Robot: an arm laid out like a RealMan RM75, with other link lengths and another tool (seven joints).
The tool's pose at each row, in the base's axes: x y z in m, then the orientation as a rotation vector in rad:
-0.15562, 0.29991, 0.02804, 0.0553, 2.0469, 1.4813
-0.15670, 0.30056, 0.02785, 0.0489, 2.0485, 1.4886
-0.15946, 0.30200, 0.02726, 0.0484, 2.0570, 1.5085
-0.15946, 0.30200, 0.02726, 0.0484, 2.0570, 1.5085
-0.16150, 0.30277, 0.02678, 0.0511, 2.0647, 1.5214
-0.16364, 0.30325, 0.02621, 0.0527, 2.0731, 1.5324
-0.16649, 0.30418, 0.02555, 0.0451, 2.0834, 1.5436
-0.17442, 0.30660, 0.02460, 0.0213, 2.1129, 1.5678
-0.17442, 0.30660, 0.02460, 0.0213, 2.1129, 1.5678
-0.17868, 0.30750, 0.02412, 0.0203, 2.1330, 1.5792
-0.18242, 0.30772, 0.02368, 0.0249, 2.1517, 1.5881
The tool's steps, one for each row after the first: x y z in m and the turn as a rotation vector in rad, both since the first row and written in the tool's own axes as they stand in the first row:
0.00121, 0.00041, 0.00006, -0.0049, 0.0066, 0.0004
0.00425, 0.00127, 0.00004, -0.0127, 0.0207, 0.0129
0.00425, 0.00127, 0.00004, -0.0127, 0.0207, 0.0129
0.00642, 0.00177, -0.00021, -0.0160, 0.0302, 0.0236
0.00859, 0.00210, -0.00074, -0.0182, 0.0399, 0.0329
0.01156, 0.00274, -0.00122, -0.0217, 0.0549, 0.0376
0.01935, 0.00524, -0.00286, -0.0278, 0.0954, 0.0462
0.01935, 0.00524, -0.00286, -0.0278, 0.0954, 0.0462
0.02337, 0.00646, -0.00409, -0.0257, 0.1148, 0.0584
0.02670, 0.00730, -0.00566, -0.0216, 0.1300, 0.0721

